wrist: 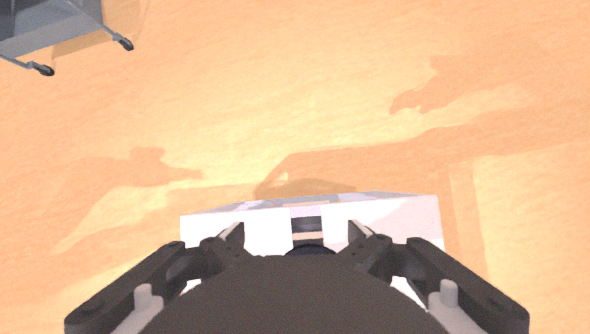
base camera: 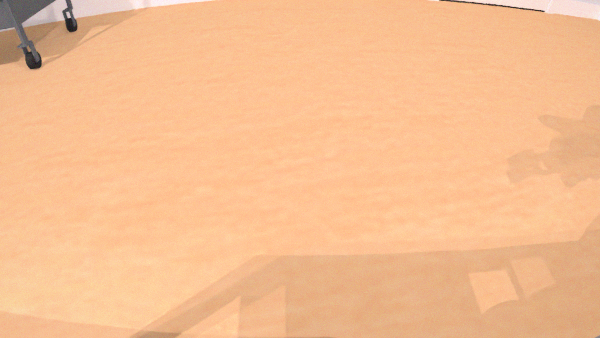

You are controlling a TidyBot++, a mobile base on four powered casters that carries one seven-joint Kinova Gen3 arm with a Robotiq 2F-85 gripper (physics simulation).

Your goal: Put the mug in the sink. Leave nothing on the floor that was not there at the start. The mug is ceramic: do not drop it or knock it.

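Frame: origin at the arm's base, x back, y right, z up, level; metres.
Seen in the pictures: gripper, between the fingertips: (wrist: 296,232).
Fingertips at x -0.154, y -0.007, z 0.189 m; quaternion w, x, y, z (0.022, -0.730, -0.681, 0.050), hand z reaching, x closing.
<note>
A point is followed by its place in that frame.
My gripper (wrist: 296,232) {x -0.154, y -0.007, z 0.189 m} is open, with its two dark fingers standing wide apart above the white top of my own base. No object shows between the fingers. The mug does not show in the base camera view or the wrist view. The sink does not show in either view.
A grey wheeled cart (base camera: 15,27) {x -0.868, y -0.734, z -0.265 m} (wrist: 55,42) {x -0.845, y -0.947, z -0.260 m} stands at the upper left of both views, its black casters on the wooden floor (base camera: 300,150) {x -0.521, y 0.013, z -0.396 m} (wrist: 240,100) {x -0.572, y -0.238, z -0.396 m}. My white base (wrist: 400,220) {x -0.110, y 0.176, z -0.014 m} is at the bottom of the wrist view. Shadows fall across the floor. A white wall edge runs along the back.
</note>
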